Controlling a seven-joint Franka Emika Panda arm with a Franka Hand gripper.
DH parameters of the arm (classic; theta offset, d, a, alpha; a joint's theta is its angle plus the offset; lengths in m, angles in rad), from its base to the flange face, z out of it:
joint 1: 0 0.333 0 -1.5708
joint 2: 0 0 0 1.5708
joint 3: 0 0.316 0.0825 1.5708
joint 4: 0 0 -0.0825 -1.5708
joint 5: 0 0.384 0 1.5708
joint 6: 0 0 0.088 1.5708
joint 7: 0 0.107 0 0
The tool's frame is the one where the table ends.
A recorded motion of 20 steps. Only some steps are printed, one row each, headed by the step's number.
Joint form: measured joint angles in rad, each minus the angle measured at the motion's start. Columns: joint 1, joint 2, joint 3, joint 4, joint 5, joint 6, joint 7.
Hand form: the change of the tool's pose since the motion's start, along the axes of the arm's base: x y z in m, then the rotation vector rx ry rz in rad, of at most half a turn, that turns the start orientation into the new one. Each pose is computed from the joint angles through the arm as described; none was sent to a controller.
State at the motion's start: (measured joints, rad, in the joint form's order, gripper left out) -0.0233 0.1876 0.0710 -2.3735 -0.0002 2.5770 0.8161
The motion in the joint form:
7: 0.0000 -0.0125 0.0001 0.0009 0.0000 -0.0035 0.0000
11: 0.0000 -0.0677 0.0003 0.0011 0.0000 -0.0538 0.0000
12: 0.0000 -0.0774 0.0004 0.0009 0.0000 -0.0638 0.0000
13: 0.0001 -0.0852 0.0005 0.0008 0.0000 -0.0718 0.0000
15: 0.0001 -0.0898 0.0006 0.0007 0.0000 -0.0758 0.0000
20: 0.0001 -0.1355 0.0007 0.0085 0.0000 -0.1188 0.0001
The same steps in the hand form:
7: 0.0010 0.0000 0.0064 -0.0004 -0.0099 0.0001
11: -0.0004 -0.0002 0.0299 -0.0040 -0.0150 0.0009
12: -0.0010 -0.0002 0.0339 -0.0047 -0.0146 0.0011
13: -0.0015 -0.0001 0.0371 -0.0053 -0.0143 0.0013
15: -0.0017 -0.0001 0.0390 -0.0056 -0.0148 0.0014
20: -0.0019 -0.0001 0.0613 -0.0083 -0.0253 0.0016

